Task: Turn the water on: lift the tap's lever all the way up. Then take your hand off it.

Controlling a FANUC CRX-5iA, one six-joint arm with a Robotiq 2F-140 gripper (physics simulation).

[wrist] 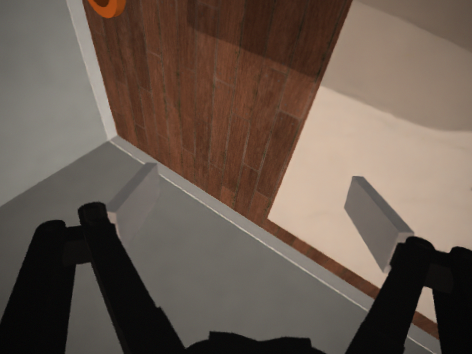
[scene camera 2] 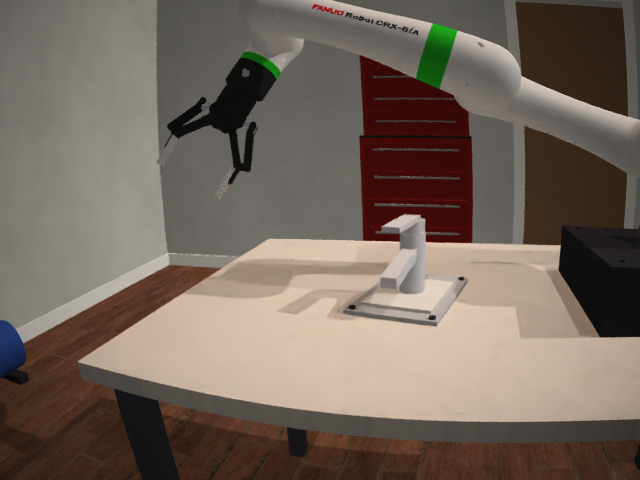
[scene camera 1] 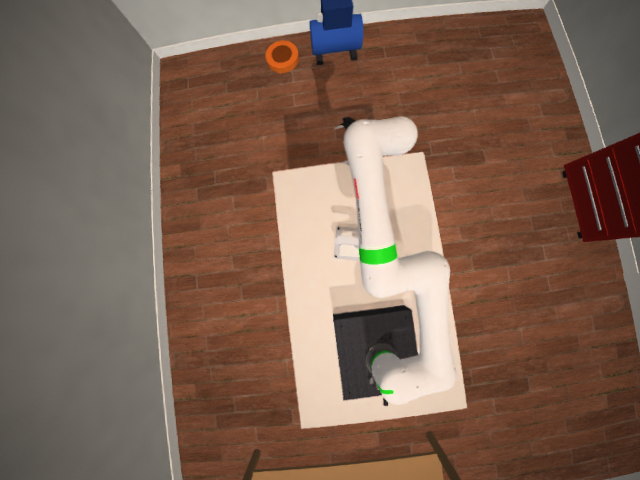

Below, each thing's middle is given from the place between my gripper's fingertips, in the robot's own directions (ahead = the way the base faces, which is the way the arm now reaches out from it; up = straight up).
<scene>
Right now my hand is 420 mm past the base plate [scene camera 2: 355, 308], 100 mm to the left of it and 220 mm above it.
</scene>
